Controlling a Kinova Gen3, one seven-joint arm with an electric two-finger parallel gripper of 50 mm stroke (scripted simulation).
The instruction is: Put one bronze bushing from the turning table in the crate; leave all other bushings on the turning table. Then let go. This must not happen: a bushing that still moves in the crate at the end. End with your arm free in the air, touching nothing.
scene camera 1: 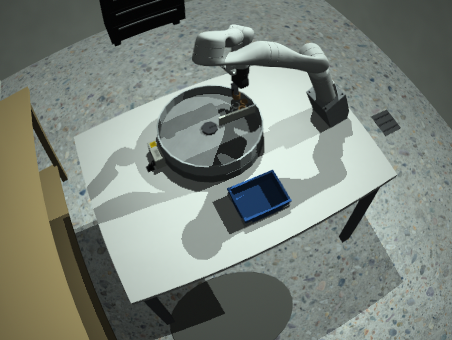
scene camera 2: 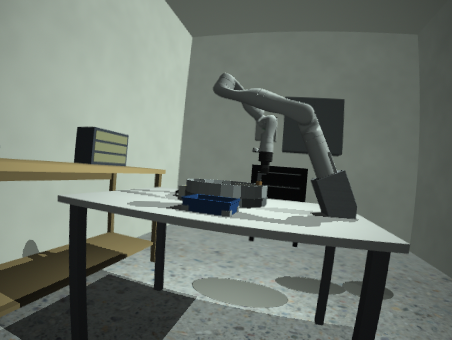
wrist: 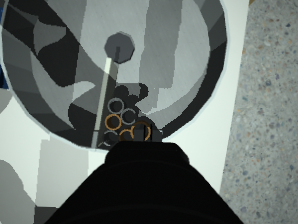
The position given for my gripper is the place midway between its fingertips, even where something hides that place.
Note:
In view: my gripper (wrist: pixel 147 129), a blue crate (scene camera 1: pixel 265 191) and a round grey turning table (scene camera 1: pixel 191 132).
The blue crate shows as well in scene camera 2 (scene camera 2: pixel 223 206). The round grey turning table is seen too in the wrist view (wrist: pixel 163 60).

